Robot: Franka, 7 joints.
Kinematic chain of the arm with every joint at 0, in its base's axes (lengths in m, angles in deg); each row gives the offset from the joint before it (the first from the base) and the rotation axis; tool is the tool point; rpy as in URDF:
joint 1: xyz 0 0 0.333 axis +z
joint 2: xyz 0 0 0 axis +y
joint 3: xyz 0 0 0.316 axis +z
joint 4: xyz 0.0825 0 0 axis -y
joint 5: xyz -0.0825 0 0.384 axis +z
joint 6: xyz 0 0 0 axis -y
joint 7: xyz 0.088 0 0 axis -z
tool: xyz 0 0 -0.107 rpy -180 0 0
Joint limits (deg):
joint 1: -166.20..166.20
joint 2: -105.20..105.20
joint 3: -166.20..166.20
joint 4: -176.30..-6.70
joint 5: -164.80..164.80
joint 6: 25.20..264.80
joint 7: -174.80..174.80
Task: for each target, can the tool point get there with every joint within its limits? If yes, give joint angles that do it. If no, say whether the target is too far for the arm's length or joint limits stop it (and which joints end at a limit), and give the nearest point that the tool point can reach.
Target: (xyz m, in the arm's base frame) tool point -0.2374 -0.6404 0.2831
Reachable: yes | joints -134.50 65.69 57.56 -52.61 -49.33 53.50 -37.21
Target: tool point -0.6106 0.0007 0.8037
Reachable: yes | joints -29.81 -65.17 -39.10 -39.27 -60.61 79.06 -37.52
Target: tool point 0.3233 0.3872 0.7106
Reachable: yes | joints 95.30 -19.31 -33.56 -102.07 -38.97 110.66 66.24
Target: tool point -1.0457 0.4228 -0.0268
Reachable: no: too far | nearest point -0.7577 0.3064 0.0723 | short by 0.326 m
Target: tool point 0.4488 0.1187 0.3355
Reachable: yes | joints 91.51 -20.48 -70.75 -140.47 105.54 164.25 -10.53
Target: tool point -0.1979 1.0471 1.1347
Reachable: no: too far | nearest point -0.1273 0.6736 0.8488 | short by 0.476 m
